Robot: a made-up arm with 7 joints.
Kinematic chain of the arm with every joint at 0, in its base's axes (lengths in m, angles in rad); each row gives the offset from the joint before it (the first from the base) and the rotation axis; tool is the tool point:
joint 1: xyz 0 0 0 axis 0 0.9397 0.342
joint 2: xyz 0 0 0 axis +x
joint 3: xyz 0 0 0 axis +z
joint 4: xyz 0.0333 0 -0.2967 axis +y
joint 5: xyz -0.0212 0 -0.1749 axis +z
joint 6: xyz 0 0 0 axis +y
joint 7: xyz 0 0 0 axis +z
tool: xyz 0 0 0
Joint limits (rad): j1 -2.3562..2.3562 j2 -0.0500..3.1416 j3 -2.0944..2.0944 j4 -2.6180..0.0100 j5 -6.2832..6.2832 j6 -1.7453..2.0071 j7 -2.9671..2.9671
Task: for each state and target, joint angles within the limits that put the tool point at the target. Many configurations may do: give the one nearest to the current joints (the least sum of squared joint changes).
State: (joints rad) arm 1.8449 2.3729 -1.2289 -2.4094 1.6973 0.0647 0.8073
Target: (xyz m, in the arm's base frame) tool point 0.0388 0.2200 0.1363
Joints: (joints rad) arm 1.8376 2.7187 -1.9257 -2.3169 1.6973 0.0647 0.8073
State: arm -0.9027 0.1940 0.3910 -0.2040 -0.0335 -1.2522 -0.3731
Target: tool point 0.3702 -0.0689 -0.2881
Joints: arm -0.9101 -0.0301 0.3758 -0.1270 -0.0335 -1.2522 -0.3731
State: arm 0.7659 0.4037 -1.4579 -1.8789 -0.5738 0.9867 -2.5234
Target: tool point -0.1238 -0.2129 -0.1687
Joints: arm 0.9056 0.0165 -1.6169 -2.1030 -0.5738 0.9867 -2.5234
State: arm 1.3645 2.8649 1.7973 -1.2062 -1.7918 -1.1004 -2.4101
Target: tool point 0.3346 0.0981 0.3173
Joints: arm 0.9696 2.8572 1.8814 -0.4766 -1.7918 -1.1004 -2.4101
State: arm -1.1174 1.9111 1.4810 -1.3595 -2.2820 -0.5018 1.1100
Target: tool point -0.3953 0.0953 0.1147
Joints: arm -1.3716 2.7148 1.5945 -1.2156 -2.2820 -0.5018 1.1100
